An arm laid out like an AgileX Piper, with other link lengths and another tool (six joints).
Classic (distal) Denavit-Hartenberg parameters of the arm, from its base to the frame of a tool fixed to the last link. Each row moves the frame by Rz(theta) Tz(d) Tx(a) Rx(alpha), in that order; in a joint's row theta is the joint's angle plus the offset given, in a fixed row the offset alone. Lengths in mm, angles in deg.
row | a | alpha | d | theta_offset
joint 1 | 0 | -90 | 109.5 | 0
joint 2 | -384.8 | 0 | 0 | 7.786
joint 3 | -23.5 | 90 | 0 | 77.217
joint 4 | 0 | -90 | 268.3 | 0
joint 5 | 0 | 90 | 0 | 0
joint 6 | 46.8 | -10 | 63.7 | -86.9
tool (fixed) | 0 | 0 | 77.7 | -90
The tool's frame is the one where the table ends.
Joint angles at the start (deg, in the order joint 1, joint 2, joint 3, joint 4, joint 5, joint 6):
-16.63 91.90 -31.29 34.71 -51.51 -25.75
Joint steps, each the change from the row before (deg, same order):
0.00 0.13 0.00 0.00 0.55 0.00
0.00 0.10 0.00 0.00 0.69 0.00
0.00 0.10 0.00 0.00 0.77 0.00
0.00 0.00 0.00 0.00 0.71 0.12
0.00 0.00 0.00 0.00 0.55 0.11
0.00 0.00 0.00 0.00 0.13 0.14
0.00 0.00 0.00 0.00 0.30 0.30
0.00 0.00 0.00 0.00 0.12 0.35
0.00 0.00 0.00 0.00 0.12 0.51
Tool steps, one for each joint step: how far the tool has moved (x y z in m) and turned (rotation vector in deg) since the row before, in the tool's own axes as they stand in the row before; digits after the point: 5 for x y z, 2 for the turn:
-0.00184 -0.00071 0.00077 0.20 -0.62 -0.09
-0.00200 -0.00079 0.00072 0.25 -0.73 -0.09
-0.00218 -0.00086 0.00076 0.28 -0.80 -0.09
-0.00167 -0.00070 0.00035 0.29 -0.66 0.07
-0.00131 -0.00054 0.00028 0.23 -0.51 0.07
-0.00040 -0.00015 0.00008 0.07 -0.12 0.13
-0.00091 -0.00035 0.00018 0.16 -0.28 0.28
-0.00055 -0.00019 0.00011 0.10 -0.11 0.34
-0.00068 -0.00023 0.00013 0.13 -0.11 0.49

